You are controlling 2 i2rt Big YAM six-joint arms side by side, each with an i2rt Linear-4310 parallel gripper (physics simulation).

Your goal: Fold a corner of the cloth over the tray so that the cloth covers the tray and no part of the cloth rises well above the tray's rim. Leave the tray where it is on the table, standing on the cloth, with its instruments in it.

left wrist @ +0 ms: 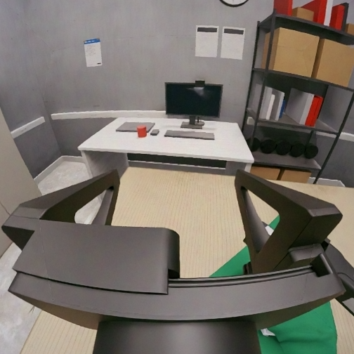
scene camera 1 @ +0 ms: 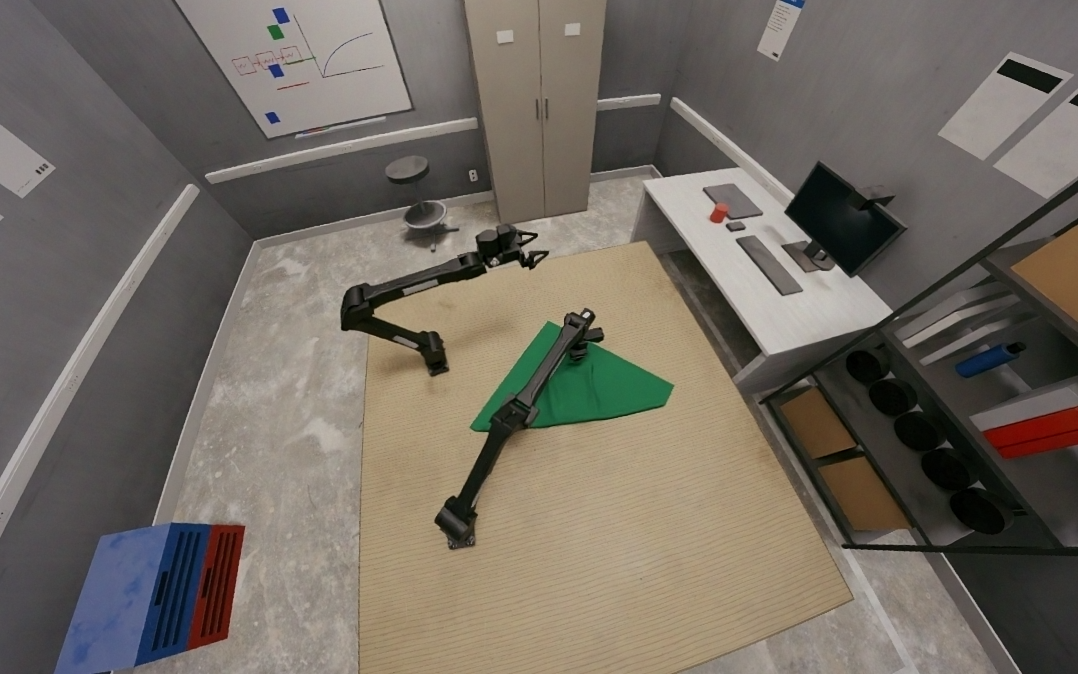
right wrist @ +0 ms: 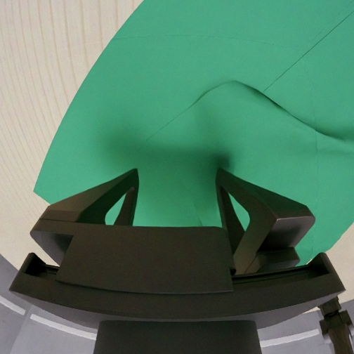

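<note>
The green cloth [scene camera 1: 620, 389] [left wrist: 305, 330] [right wrist: 175, 60] lies folded on the table [scene camera 1: 572, 556], with a raised, curved crease in front of the right fingers in the right wrist view. The tray and its instruments cannot be made out in scene camera 1 or the right wrist view; small pale patches show beside the cloth's green in the left wrist view, too little to identify. My right gripper [scene camera 1: 578, 356] [right wrist: 176, 174] is open and empty, its fingertips close over the cloth. My left gripper [scene camera 1: 542, 245] [left wrist: 176, 175] is open and empty, raised near the table's far edge, away from the cloth.
The right arm [scene camera 1: 508, 413] reaches across the cloth. A white desk [scene camera 1: 699, 262] [left wrist: 165, 150] with a monitor [scene camera 1: 844, 218] [left wrist: 193, 100] stands beyond the table. A dark shelf rack stands at the right, and a stool [scene camera 1: 407, 168] behind the left arm.
</note>
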